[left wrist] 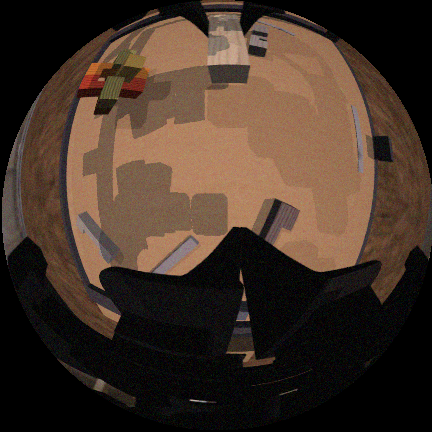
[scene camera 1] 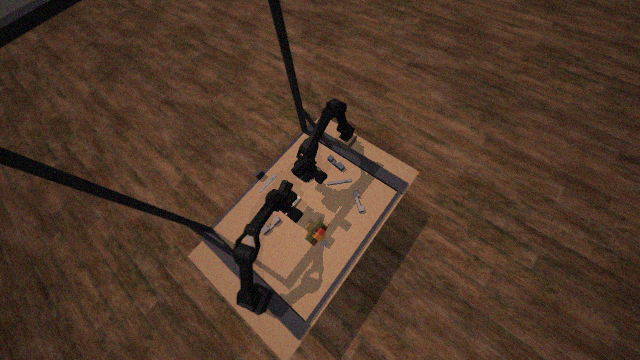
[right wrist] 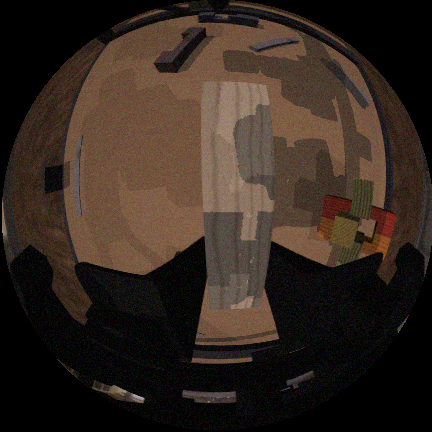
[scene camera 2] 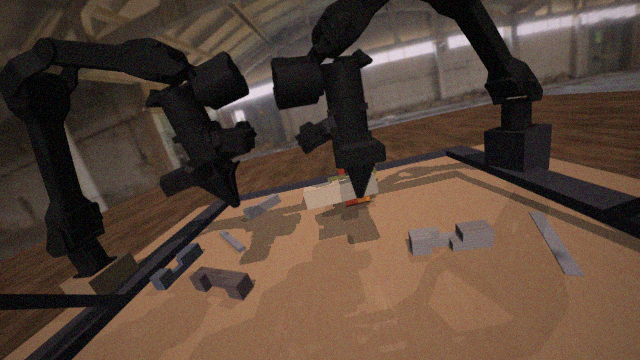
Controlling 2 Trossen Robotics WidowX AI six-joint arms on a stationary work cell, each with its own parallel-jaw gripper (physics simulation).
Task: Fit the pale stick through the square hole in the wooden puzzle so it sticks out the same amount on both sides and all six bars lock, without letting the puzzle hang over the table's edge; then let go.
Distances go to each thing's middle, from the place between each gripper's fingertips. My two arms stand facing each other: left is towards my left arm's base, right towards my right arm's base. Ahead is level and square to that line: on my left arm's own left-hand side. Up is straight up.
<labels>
I see the pale stick [scene camera 2: 340, 190] 18 cm to the right of my left hand, 2 cm below it and 2 cm behind it. The rest, counted from my left hand: black arm base [scene camera 2: 520, 151]: 65 cm to the right, 7 cm below, 4 cm ahead.
Now: the pale stick 30 mm to the left of my right hand and 10 mm above it. From my right hand the other things lie so: black arm base 70 mm ahead, 440 mm to the right, 40 mm below.
</labels>
